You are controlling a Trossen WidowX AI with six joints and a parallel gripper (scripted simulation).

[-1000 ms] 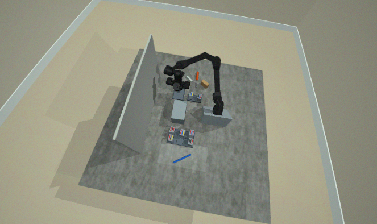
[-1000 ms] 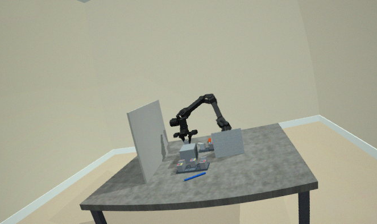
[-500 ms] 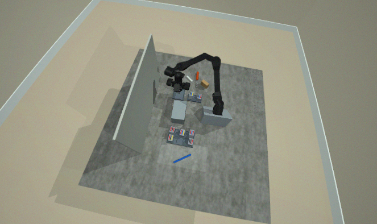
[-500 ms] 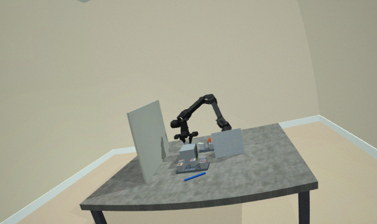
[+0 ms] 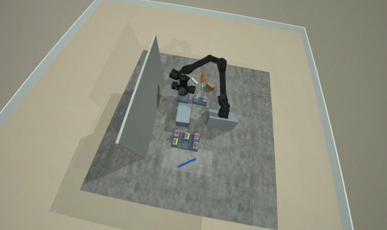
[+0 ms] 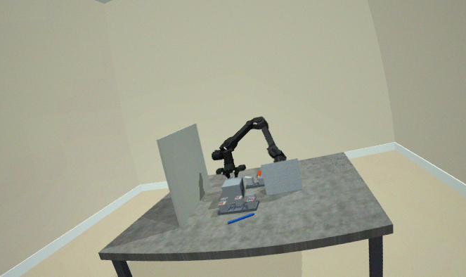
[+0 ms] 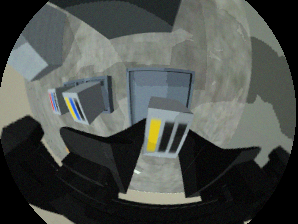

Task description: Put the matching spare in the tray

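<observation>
My gripper tip is 40 mm above the flat blue-grey tray. Also, from my gripper tip: labelled block (180 mm behind, 30 mm to the left); small brown box (220 mm behind, 120 mm to the right, 10 mm below); grey mounted unit (40 mm behind, 210 mm to the left, 10 mm above).
</observation>
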